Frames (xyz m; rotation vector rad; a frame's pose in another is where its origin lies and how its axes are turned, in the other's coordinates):
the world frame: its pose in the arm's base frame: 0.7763 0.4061 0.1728 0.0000 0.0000 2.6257
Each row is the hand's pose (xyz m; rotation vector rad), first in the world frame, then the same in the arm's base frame.
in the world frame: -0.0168 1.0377 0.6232 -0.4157 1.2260 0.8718
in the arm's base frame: 0.2790 -0.5048 0.7960 1.6285 0.1125 -2.2026
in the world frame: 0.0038 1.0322 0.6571 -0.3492 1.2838 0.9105
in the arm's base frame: 0.2638 -0.4899 0.8299 1.6491 0.0126 -2.1419
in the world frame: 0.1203 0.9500 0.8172 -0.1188 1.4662 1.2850
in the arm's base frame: 0.2030 -0.3609 0.9900 1.5654 -0.2802 -1.7339
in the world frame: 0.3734 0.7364 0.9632 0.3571 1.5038 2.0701
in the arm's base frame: 0.0882 -0.0503 1.1360 1.1410 -0.6102 -1.0413
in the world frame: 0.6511 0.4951 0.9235 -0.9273 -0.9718 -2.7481
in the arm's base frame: -0.0343 0.2966 1.0963 0.4789 -0.7795 -0.3940
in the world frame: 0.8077 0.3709 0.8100 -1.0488 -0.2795 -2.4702
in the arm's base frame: -0.1092 0.4819 0.9828 0.0020 -0.8066 -0.0312
